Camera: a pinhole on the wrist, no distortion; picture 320 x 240 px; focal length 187.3 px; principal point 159.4 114.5 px. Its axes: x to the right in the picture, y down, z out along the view. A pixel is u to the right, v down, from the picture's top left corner.
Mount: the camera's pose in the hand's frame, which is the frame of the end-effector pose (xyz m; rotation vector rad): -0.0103 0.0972 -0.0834 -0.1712 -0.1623 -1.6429
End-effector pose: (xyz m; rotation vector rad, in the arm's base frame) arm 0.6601 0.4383 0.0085 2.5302 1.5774 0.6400
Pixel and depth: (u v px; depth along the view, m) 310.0 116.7 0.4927
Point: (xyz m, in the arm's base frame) 0.6829 0.5673 -0.4915
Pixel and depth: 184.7 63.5 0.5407
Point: 0.9089 0.2976 -0.4120
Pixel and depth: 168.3 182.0 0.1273
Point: 0.7864 0.4237 0.0144
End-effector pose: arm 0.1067 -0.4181 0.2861 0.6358 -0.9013 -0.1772
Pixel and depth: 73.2 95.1 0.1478
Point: 0.0364 -0.2743 0.4091
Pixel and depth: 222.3 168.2 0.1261
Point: 0.0747 -0.3855 0.3708
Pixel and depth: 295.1 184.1 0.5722
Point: -0.1966 -0.9013 0.5413
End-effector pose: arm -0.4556 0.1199 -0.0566 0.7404 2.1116 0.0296
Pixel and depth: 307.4 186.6 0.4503
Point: -0.2788 -0.0502 -0.4747
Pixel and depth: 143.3 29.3 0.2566
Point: -0.1906 0.1674 -0.0172
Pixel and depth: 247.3 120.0 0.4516
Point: -0.1593 0.0061 -0.3048
